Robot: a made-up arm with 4 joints.
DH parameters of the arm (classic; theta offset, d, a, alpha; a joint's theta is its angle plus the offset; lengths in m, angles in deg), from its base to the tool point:
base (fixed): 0 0 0 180
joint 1: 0 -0.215 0.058 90
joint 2: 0 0.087 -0.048 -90
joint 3: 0 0.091 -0.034 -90
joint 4: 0 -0.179 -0.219 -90
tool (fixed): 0 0.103 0 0
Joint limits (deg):
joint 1: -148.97..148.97
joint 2: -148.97..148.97
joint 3: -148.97..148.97
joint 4: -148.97..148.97
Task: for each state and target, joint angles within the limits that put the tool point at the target. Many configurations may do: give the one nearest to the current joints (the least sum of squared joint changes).
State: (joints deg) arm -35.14 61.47 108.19 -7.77
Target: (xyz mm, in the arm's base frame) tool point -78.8 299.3 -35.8
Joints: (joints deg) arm -32.70 42.23 105.70 41.89
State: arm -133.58 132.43 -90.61 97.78
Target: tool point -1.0 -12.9 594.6
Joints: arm -125.83 136.09 -128.71 133.66
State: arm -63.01 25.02 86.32 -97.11
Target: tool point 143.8 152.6 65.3
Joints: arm -48.29 31.32 61.19 -144.84
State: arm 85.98 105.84 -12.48 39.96
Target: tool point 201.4 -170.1 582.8
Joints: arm 94.11 131.77 -10.94 44.87
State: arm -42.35 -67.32 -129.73 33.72
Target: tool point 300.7 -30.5 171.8
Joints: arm -44.57 -69.17 -133.33 37.20
